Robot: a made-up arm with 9 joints. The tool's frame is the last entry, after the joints. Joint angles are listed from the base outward. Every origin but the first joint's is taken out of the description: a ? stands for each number. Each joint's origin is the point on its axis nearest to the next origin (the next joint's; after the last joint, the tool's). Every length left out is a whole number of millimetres.
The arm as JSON. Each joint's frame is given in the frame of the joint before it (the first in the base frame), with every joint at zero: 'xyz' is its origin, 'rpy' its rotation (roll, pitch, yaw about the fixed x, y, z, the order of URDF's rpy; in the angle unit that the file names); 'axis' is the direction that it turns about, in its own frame. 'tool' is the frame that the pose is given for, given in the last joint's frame.
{
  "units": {
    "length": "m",
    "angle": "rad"
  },
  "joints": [
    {
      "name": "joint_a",
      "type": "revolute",
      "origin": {
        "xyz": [
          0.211,
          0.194,
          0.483
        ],
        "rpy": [
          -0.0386,
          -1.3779,
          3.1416
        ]
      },
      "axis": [
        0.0,
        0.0,
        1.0
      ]
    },
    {
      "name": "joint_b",
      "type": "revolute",
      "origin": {
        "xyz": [
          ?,
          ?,
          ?
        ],
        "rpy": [
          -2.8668,
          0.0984,
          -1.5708
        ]
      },
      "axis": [
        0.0,
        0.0,
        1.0
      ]
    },
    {
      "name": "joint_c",
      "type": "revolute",
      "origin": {
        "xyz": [
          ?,
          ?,
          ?
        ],
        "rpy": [
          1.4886,
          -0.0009,
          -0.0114
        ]
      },
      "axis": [
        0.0,
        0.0,
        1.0
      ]
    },
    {
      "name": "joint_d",
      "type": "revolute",
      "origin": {
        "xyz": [
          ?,
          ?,
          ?
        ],
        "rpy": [
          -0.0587,
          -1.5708,
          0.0
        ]
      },
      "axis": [
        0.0,
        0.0,
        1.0
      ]
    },
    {
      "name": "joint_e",
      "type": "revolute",
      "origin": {
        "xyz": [
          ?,
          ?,
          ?
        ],
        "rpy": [
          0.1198,
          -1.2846,
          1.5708
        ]
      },
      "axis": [
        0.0,
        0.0,
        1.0
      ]
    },
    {
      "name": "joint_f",
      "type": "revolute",
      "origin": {
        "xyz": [
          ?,
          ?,
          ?
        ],
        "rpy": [
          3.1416,
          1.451,
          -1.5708
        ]
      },
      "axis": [
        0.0,
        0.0,
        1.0
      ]
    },
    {
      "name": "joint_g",
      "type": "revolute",
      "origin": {
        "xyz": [
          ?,
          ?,
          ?
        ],
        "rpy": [
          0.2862,
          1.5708,
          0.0
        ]
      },
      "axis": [
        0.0,
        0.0,
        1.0
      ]
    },
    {
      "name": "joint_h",
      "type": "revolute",
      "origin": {
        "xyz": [
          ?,
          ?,
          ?
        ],
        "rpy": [
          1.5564,
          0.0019,
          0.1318
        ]
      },
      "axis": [
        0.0,
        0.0,
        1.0
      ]
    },
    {
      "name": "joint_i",
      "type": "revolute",
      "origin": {
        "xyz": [
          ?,
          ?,
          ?
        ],
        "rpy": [
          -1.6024,
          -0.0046,
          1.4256
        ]
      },
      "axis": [
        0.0,
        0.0,
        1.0
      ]
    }
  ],
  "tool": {
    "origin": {
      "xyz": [
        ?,
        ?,
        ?
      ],
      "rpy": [
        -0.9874,
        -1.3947,
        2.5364
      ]
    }
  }
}
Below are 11 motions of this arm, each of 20 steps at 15 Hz.
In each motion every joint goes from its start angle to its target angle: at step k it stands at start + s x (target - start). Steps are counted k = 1, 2, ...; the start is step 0. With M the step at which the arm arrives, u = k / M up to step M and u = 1 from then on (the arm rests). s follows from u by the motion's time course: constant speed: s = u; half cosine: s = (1 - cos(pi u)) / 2; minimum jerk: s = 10 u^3 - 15 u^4 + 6 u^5.
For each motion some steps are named. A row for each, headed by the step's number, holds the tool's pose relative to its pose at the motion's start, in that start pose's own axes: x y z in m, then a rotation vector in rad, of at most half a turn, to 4 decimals.
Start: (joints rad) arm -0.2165 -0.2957 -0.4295 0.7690 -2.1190 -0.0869 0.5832 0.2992 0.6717
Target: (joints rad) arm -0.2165 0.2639 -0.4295 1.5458 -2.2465 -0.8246 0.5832 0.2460 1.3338
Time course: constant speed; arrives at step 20
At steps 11, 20:
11: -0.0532 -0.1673 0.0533 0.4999 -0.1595 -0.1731
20: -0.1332 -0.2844 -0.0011 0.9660 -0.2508 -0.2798

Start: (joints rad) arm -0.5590 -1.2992 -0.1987 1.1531 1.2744 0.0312 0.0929 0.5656 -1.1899
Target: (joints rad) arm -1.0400 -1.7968 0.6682 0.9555 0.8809 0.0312 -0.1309 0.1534 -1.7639
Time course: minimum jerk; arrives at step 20
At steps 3, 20:
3: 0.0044 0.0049 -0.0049 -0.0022 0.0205 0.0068
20: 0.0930 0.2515 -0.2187 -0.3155 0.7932 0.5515

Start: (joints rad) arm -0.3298 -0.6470 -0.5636 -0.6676 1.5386 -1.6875 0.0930 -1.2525 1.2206
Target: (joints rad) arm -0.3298 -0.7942 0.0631 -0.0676 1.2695 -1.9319 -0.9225 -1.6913 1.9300
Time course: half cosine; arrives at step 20
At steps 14, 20:
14: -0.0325 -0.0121 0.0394 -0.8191 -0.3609 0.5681
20: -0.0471 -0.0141 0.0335 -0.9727 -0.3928 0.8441

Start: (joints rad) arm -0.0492 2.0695 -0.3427 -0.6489 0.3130 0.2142 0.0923 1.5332 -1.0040
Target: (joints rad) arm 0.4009 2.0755 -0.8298 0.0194 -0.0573 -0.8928 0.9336 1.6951 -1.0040
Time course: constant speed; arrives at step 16
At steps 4, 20:
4: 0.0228 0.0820 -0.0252 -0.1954 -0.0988 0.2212
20: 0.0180 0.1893 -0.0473 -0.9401 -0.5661 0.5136

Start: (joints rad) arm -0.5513 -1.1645 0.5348 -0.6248 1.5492 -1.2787 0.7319 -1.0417 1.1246
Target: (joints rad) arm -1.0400 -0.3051 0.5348 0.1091 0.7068 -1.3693 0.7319 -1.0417 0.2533
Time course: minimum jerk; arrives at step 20
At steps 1, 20:
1: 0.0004 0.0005 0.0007 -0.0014 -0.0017 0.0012
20: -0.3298 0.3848 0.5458 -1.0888 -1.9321 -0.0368

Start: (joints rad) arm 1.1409 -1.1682 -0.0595 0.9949 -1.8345 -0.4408 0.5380 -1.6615 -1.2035
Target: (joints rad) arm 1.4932 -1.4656 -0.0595 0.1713 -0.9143 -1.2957 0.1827 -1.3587 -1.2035
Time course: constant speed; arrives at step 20
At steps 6, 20:
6: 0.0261 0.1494 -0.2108 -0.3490 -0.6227 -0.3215
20: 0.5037 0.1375 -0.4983 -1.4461 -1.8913 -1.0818

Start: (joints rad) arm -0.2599 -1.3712 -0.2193 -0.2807 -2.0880 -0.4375 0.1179 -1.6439 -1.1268
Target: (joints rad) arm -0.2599 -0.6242 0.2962 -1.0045 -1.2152 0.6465 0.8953 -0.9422 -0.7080
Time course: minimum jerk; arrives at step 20
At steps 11, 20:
11: -0.1539 -0.1248 0.0611 0.7947 -0.1115 0.7102
20: -0.1692 -0.1538 0.1422 1.4460 -0.0874 0.7799

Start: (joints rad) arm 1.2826 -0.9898 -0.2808 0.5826 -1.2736 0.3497 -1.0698 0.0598 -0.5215
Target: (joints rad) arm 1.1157 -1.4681 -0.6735 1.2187 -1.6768 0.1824 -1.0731 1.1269 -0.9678
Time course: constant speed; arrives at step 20
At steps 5, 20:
5: -0.0718 -0.0600 -0.0288 -0.0235 -0.2462 0.2186
20: -0.2242 -0.1907 -0.2250 -0.1938 -1.2380 0.3430

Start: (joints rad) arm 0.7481 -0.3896 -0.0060 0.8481 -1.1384 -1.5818 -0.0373 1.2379 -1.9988
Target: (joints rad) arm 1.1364 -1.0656 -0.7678 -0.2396 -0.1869 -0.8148 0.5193 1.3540 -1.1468
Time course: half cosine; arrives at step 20
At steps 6, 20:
6: 0.0954 0.0219 0.0794 0.3482 -0.2743 -0.0197
20: 0.0188 -0.0135 0.6918 2.1691 -1.0366 0.5498

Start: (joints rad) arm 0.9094 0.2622 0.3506 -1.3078 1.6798 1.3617 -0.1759 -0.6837 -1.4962
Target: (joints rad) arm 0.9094 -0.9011 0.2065 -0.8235 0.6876 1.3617 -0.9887 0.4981 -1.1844
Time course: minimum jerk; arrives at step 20
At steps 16, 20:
16: 0.4326 -0.0152 -0.0041 -0.3635 -0.4885 0.2019
20: 0.4609 -0.0226 -0.0154 -0.3736 -0.4934 0.2622

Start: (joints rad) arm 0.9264 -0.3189 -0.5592 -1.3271 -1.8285 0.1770 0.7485 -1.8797 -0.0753
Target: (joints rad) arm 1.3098 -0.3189 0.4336 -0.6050 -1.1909 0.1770 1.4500 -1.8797 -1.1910
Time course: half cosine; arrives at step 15
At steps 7, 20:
7: 0.0069 0.0451 0.0732 -0.3620 0.6343 0.0031
20: -0.0537 -0.0012 0.2207 -0.9315 1.4128 0.5119

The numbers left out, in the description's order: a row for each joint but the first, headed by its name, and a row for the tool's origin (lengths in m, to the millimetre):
joint_b: -0.056 0.059 0.0
joint_c: -0.06 0.095 0.0
joint_d: 0.076 0.042 0.0
joint_e: -0.132 -0.156 0.0
joint_f: 0.309 0.315 0.0
joint_g: -0.126 0.038 0.0
joint_h: -0.032 0.079 0.0
joint_i: 0.065 0.024 0.0
tool: -0.034 -0.088 0.0

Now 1 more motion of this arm.
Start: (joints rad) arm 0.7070 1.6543 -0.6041 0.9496 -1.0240 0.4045 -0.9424 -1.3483 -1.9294
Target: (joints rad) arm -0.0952 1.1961 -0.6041 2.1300 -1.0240 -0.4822 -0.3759 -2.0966 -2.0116
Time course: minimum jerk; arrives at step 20
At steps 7, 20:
7: -0.0100 0.0343 -0.0031 0.0435 0.0904 -0.1314
20: -0.0413 0.1080 -0.0416 0.4126 0.0443 -0.4148

